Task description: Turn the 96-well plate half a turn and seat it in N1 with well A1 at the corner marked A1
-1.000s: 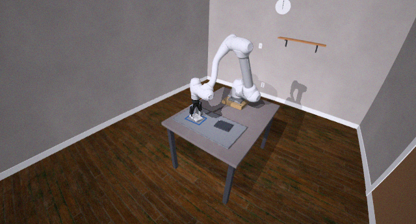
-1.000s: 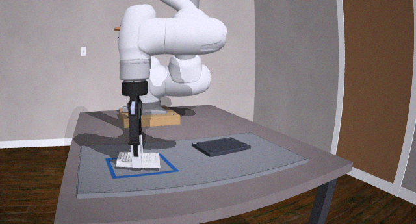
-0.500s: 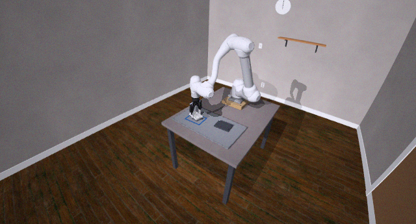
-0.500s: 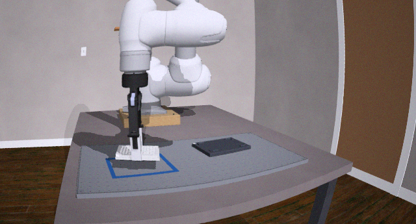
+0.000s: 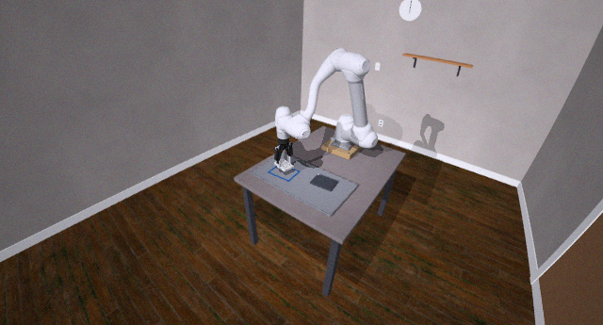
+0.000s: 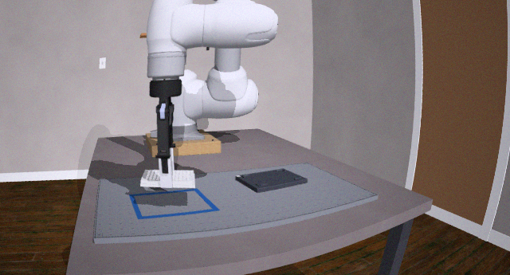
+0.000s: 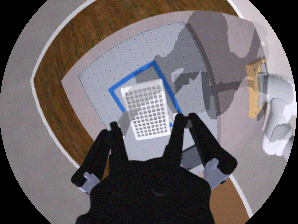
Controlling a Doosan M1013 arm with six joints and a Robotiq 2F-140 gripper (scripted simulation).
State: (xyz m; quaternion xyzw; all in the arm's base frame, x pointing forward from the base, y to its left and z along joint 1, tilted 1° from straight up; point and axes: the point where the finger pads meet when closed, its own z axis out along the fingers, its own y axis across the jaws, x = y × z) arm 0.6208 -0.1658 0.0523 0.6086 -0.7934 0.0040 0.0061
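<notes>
My hand is 300 mm to the right of the dark plate nest N1, 80 mm above it and 70 mm past it. Also, from my hand: white 96-well plate: 20 mm below.
</notes>
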